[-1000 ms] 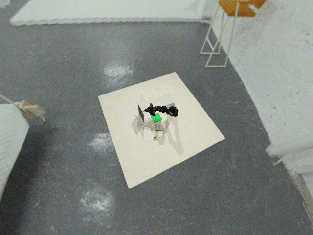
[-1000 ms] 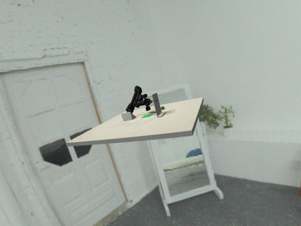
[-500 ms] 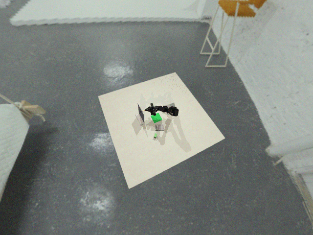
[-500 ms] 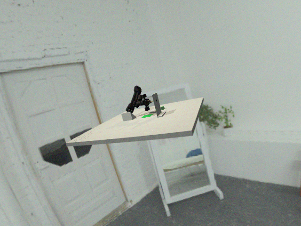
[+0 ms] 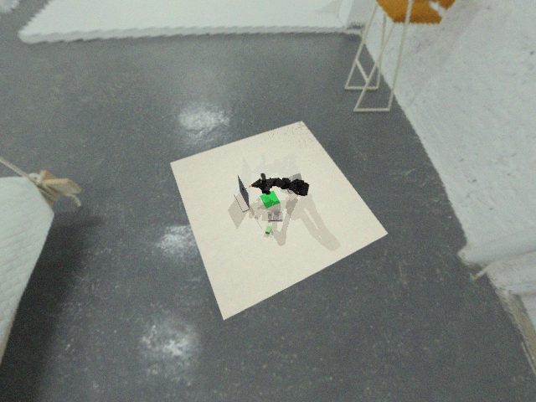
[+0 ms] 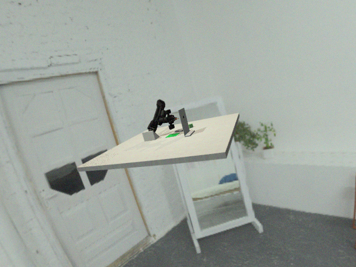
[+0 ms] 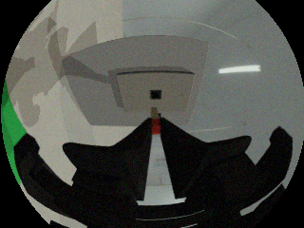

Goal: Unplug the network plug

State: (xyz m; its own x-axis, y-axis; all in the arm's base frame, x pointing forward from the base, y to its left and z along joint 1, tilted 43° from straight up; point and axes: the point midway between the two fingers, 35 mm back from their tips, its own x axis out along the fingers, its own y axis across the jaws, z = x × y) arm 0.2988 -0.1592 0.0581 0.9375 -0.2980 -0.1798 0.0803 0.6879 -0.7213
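Now: gripper tip 11 cm past the green square, 9 cm to the right of it and 17 cm above it. Also, from my gripper tip: flat grey block: 7 cm behind, 23 cm to the left, 16 cm below; then network plug: right at my gripper tip; then upright panel: 7 cm ahead, 6 cm below.
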